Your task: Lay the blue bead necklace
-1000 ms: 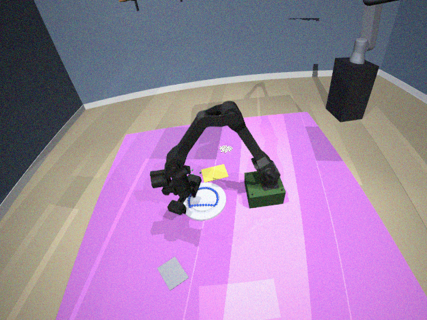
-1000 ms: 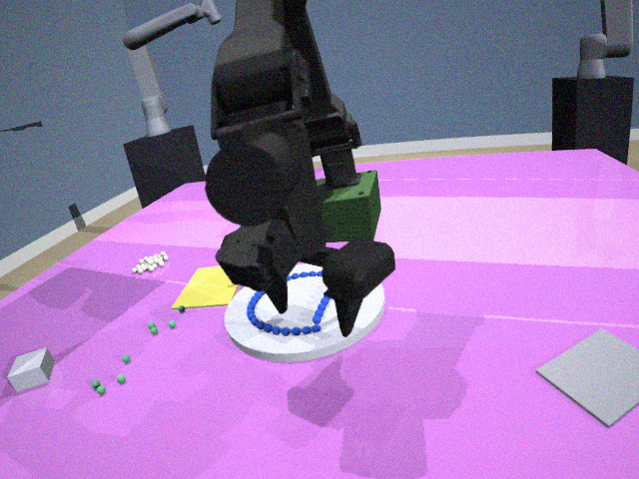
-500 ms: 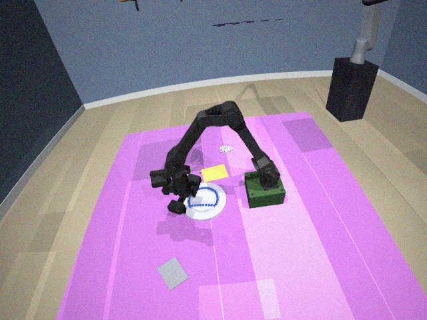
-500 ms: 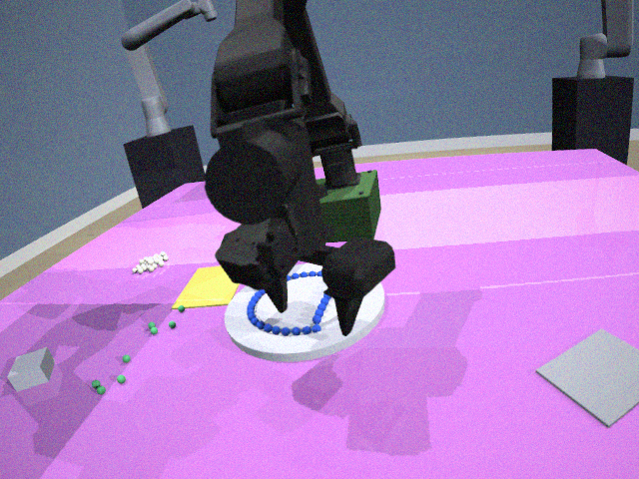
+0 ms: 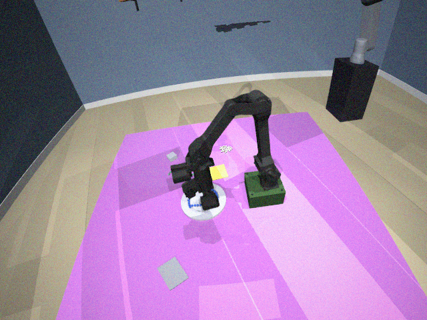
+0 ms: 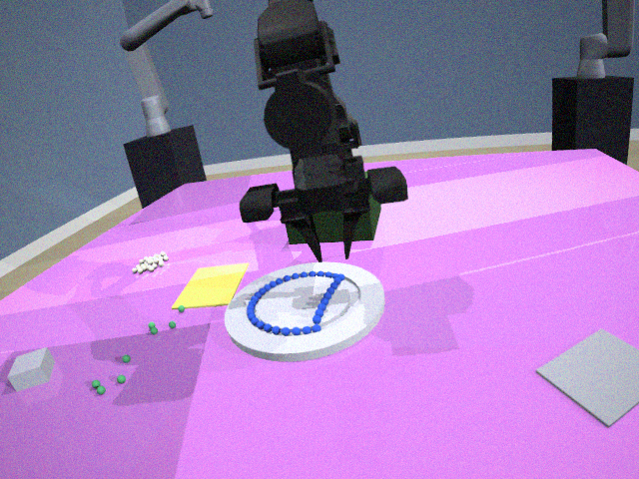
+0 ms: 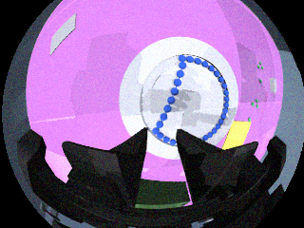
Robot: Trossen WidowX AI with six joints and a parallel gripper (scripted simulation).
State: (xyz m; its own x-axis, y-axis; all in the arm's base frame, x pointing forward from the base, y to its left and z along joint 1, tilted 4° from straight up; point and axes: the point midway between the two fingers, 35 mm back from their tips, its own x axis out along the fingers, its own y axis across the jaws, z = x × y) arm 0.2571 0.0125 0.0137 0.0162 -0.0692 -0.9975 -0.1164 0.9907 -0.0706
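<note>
Now: the round white bead board 40 mm to the right of my gripper tip, 40 mm below it and 30 mm ahead of it. From my gripper tip the other things lie so: yellow sheet 200 mm to the right, 50 mm below, 40 mm behind; grey tile 260 mm to the left, 170 mm ahead, 50 mm below; cube 370 mm to the right, 170 mm ahead, 40 mm below.
</note>
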